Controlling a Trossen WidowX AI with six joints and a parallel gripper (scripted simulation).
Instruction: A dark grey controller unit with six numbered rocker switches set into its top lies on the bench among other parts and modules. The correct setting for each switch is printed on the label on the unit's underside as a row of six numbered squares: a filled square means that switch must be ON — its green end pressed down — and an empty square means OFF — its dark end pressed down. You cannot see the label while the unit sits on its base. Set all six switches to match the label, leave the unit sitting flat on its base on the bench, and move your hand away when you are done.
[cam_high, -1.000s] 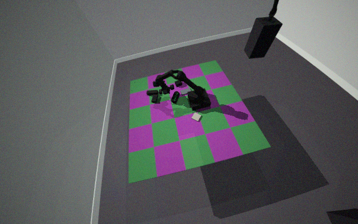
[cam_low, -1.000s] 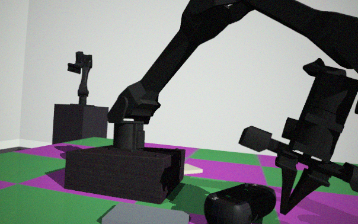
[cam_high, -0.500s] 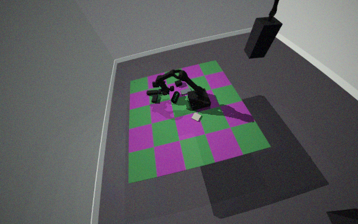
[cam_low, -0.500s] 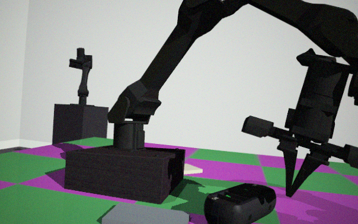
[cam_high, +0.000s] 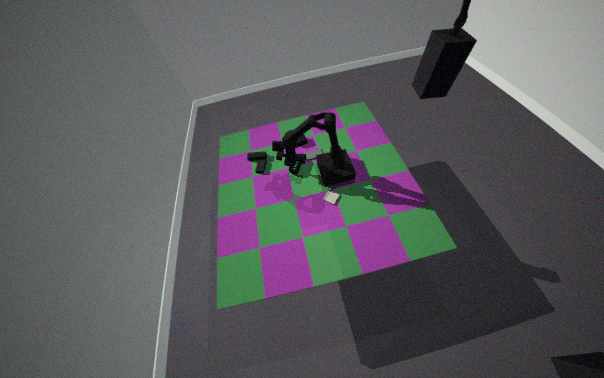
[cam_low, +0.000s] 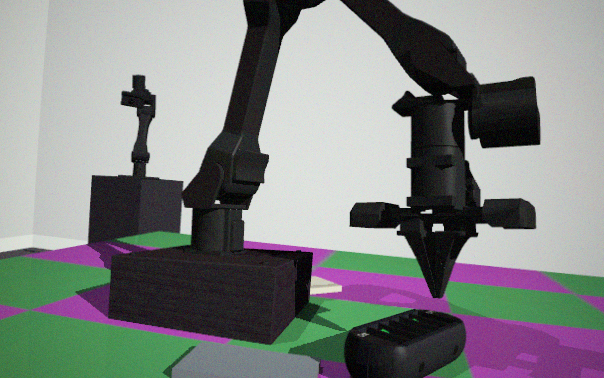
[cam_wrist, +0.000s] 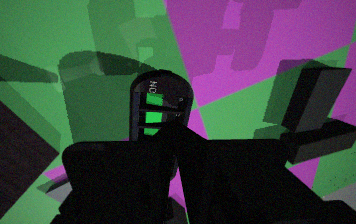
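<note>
My gripper tip is now 15 cm past the flat grey plate, 12 cm to the left of it and 7 cm above it. Round my gripper tip: cream tile 24 cm to the left, 24 cm behind, 7 cm below.
</note>
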